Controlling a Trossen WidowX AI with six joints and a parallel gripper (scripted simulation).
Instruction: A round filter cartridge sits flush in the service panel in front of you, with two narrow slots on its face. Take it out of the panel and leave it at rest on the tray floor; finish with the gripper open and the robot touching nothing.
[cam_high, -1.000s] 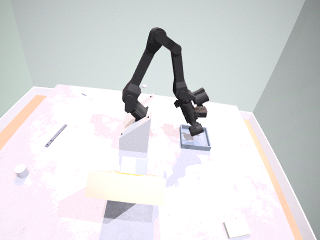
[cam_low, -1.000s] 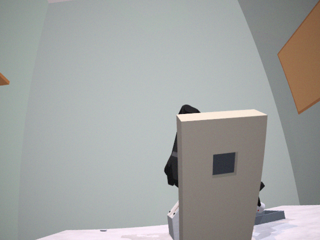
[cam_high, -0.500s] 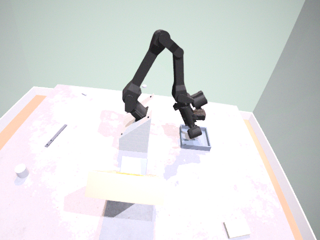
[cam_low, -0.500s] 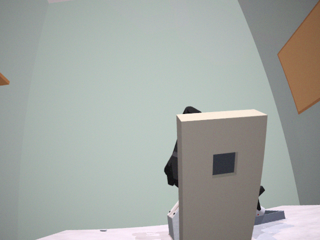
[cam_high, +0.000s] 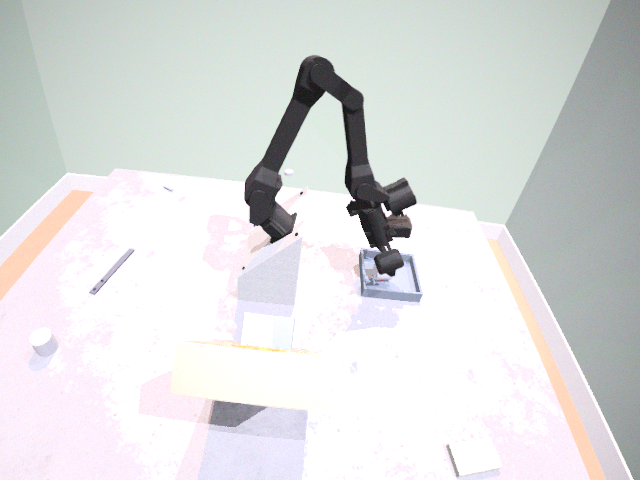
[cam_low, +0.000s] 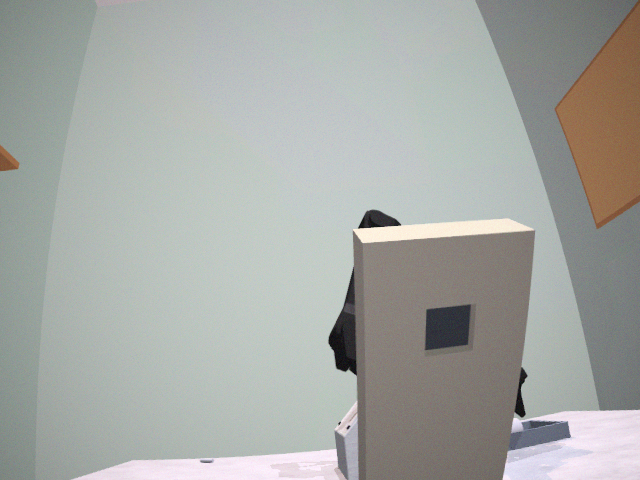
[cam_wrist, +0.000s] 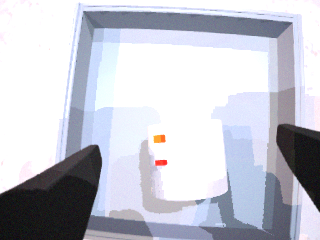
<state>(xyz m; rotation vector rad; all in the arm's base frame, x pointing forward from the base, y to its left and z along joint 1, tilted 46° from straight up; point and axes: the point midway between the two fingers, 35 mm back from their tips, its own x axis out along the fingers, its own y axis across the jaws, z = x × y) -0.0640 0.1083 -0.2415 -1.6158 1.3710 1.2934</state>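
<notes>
Now: the filter cartridge 1 cm to the right of my gripper tip and 3 cm below it. From my gripper tip the other things lie so: blue tray 1 cm to the left, 5 cm below; then cream service panel 40 cm ahead, 24 cm to the right, 9 cm above; then white pad 45 cm ahead, 17 cm to the left, 5 cm below.
</notes>
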